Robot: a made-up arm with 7 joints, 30 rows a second.
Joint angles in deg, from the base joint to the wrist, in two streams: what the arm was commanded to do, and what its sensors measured. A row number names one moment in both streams.
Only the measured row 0 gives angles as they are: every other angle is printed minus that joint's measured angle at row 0.
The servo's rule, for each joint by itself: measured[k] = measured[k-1] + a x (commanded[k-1-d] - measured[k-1]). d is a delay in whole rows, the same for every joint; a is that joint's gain. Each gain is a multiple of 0.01, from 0.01 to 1. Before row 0 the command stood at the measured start. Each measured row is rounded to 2 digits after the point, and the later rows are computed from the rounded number. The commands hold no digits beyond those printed.
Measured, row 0: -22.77 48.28 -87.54 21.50 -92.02 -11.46 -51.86
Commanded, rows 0 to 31: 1.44 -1.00 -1.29 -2.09 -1.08 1.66 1.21; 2.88 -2.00 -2.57 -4.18 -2.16 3.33 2.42; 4.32 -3.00 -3.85 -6.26 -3.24 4.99 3.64; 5.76 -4.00 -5.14 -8.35 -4.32 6.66 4.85; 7.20 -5.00 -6.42 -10.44 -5.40 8.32 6.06; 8.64 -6.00 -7.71 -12.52 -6.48 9.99 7.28; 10.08 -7.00 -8.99 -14.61 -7.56 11.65 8.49; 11.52 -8.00 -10.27 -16.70 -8.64 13.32 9.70; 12.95 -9.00 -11.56 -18.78 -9.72 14.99 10.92; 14.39 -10.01 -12.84 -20.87 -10.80 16.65 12.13; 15.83 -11.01 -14.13 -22.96 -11.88 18.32 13.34; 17.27 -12.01 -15.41 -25.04 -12.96 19.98 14.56; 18.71 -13.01 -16.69 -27.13 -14.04 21.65 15.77; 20.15 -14.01 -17.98 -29.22 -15.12 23.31 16.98; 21.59 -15.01 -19.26 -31.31 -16.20 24.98 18.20; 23.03 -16.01 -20.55 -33.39 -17.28 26.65 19.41; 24.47 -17.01 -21.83 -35.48 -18.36 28.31 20.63; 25.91 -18.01 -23.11 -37.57 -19.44 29.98 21.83; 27.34 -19.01 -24.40 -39.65 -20.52 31.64 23.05; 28.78 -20.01 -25.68 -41.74 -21.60 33.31 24.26; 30.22 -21.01 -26.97 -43.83 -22.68 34.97 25.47; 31.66 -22.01 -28.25 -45.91 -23.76 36.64 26.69; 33.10 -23.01 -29.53 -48.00 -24.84 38.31 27.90; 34.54 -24.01 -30.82 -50.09 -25.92 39.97 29.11; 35.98 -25.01 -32.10 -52.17 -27.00 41.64 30.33; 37.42 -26.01 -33.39 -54.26 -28.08 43.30 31.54; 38.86 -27.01 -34.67 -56.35 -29.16 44.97 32.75; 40.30 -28.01 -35.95 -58.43 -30.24 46.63 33.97; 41.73 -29.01 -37.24 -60.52 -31.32 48.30 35.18; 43.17 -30.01 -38.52 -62.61 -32.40 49.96 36.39; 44.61 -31.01 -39.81 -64.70 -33.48 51.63 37.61; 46.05 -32.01 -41.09 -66.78 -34.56 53.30 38.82
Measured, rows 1 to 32: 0.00 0.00 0.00 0.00 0.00 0.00 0.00; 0.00 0.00 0.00 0.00 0.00 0.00 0.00; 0.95 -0.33 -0.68 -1.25 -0.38 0.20 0.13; 2.22 -0.88 -1.68 -3.01 -1.00 0.58 0.38; 3.61 -1.58 -2.83 -4.96 -1.78 1.11 0.74; 5.03 -2.38 -4.05 -6.99 -2.67 1.78 1.19; 6.46 -3.24 -5.31 -9.06 -3.63 2.56 1.73; 7.90 -4.15 -6.58 -11.14 -4.63 3.45 2.34; 9.34 -5.09 -7.86 -13.22 -5.66 4.43 3.02; 10.78 -6.05 -9.14 -15.31 -6.70 5.50 3.75; 12.21 -7.02 -10.42 -17.39 -7.76 6.64 4.54; 13.65 -8.01 -11.70 -19.48 -8.82 7.84 5.37; 15.09 -9.00 -12.99 -21.57 -9.89 9.10 6.25; 16.53 -9.99 -14.27 -23.65 -10.96 10.41 7.16; 17.97 -10.99 -15.55 -25.74 -12.04 11.76 8.11; 19.41 -11.99 -16.84 -27.83 -13.12 13.15 9.09; 20.85 -12.99 -18.12 -29.92 -14.20 14.57 10.09; 22.29 -13.99 -19.41 -32.00 -15.28 16.02 11.12; 23.73 -14.99 -20.69 -34.09 -16.36 17.49 12.17; 25.17 -15.99 -21.97 -36.18 -17.44 18.99 13.23; 26.60 -16.99 -23.26 -38.26 -18.52 20.51 14.31; 28.04 -17.99 -24.54 -40.35 -19.60 22.05 15.40; 29.48 -18.99 -25.83 -42.44 -20.68 23.60 16.51; 30.92 -19.99 -27.11 -44.52 -21.76 25.16 17.63; 32.36 -20.99 -28.39 -46.61 -22.84 26.74 18.76; 33.80 -21.99 -29.68 -48.70 -23.92 28.33 19.90; 35.24 -22.99 -30.96 -50.78 -25.00 29.93 21.05; 36.68 -23.99 -32.25 -52.87 -26.08 31.53 22.20; 38.12 -24.99 -33.53 -54.96 -27.16 33.14 23.36; 39.56 -25.99 -34.81 -57.04 -28.24 34.76 24.53; 40.99 -26.99 -36.10 -59.13 -29.32 36.38 25.70; 42.43 -27.99 -37.38 -61.22 -30.40 38.01 26.88
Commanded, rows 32 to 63: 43.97 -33.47 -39.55 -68.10 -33.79 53.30 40.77; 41.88 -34.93 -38.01 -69.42 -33.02 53.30 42.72; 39.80 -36.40 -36.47 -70.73 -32.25 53.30 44.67; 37.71 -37.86 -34.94 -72.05 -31.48 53.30 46.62; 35.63 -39.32 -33.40 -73.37 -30.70 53.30 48.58; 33.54 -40.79 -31.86 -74.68 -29.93 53.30 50.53; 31.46 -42.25 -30.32 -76.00 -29.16 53.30 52.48; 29.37 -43.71 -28.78 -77.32 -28.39 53.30 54.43; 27.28 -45.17 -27.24 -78.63 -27.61 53.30 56.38; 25.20 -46.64 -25.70 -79.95 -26.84 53.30 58.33; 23.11 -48.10 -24.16 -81.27 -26.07 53.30 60.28; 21.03 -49.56 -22.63 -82.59 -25.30 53.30 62.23; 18.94 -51.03 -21.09 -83.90 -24.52 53.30 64.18; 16.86 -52.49 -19.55 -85.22 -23.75 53.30 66.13; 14.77 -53.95 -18.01 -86.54 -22.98 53.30 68.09; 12.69 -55.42 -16.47 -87.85 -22.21 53.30 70.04; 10.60 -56.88 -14.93 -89.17 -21.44 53.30 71.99; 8.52 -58.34 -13.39 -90.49 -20.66 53.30 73.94; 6.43 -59.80 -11.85 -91.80 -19.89 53.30 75.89; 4.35 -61.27 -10.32 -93.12 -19.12 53.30 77.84; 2.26 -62.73 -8.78 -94.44 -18.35 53.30 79.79; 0.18 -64.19 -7.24 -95.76 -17.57 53.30 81.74; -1.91 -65.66 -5.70 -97.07 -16.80 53.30 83.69; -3.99 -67.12 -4.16 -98.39 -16.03 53.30 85.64; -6.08 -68.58 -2.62 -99.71 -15.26 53.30 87.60; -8.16 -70.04 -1.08 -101.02 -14.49 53.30 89.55; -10.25 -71.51 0.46 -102.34 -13.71 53.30 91.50; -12.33 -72.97 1.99 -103.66 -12.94 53.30 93.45; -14.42 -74.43 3.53 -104.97 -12.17 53.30 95.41; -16.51 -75.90 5.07 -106.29 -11.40 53.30 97.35; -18.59 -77.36 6.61 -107.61 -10.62 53.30 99.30; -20.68 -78.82 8.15 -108.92 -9.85 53.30 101.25
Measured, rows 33 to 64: 43.87 -28.99 -38.67 -63.31 -31.48 39.64 28.06; 45.31 -29.99 -39.95 -65.39 -32.56 41.28 29.24; 44.43 -31.14 -39.74 -67.02 -32.99 42.72 30.51; 42.75 -32.39 -38.82 -68.46 -33.00 43.99 31.85; 40.80 -33.71 -37.57 -69.82 -32.74 45.11 33.26; 38.76 -35.08 -36.18 -71.16 -32.30 46.09 34.73; 36.69 -36.48 -34.71 -72.49 -31.74 46.96 36.25; 34.61 -37.90 -33.20 -73.80 -31.11 47.72 37.82; 32.53 -39.34 -31.67 -75.12 -30.43 48.39 39.43; 30.44 -40.78 -30.14 -76.44 -29.72 48.98 41.08; 28.35 -42.23 -28.60 -77.75 -28.98 49.50 42.76; 26.27 -43.69 -27.06 -79.07 -28.23 49.96 44.47; 24.18 -45.15 -25.52 -80.39 -27.47 50.36 46.21; 22.10 -46.61 -23.99 -81.71 -26.71 50.71 47.97; 20.01 -48.07 -22.45 -83.02 -25.94 51.02 49.75; 17.93 -49.53 -20.91 -84.34 -25.17 51.29 51.55; 15.84 -50.99 -19.37 -85.66 -24.40 51.53 53.37; 13.76 -52.45 -17.83 -86.97 -23.63 51.74 55.20; 11.67 -53.91 -16.29 -88.29 -22.86 51.93 57.05; 9.59 -55.37 -14.75 -89.61 -22.09 52.09 58.91; 7.50 -56.83 -13.21 -90.92 -21.32 52.24 60.78; 5.42 -58.30 -11.68 -92.24 -20.55 52.37 62.66; 3.33 -59.76 -10.14 -93.56 -19.78 52.48 64.54; 1.25 -61.22 -8.60 -94.88 -19.01 52.58 66.43; -0.84 -62.69 -7.06 -96.19 -18.24 52.67 68.33; -2.92 -64.15 -5.52 -97.51 -17.47 52.75 70.23; -5.01 -65.61 -3.98 -98.83 -16.70 52.82 72.14; -7.09 -67.07 -2.44 -100.14 -15.93 52.88 74.06; -9.18 -68.54 -0.90 -101.46 -15.15 52.93 75.98; -11.26 -70.00 0.63 -102.78 -14.38 52.97 77.90; -13.35 -71.46 2.17 -104.09 -13.61 53.01 79.83; -15.44 -72.93 3.71 -105.41 -12.84 53.04 81.76
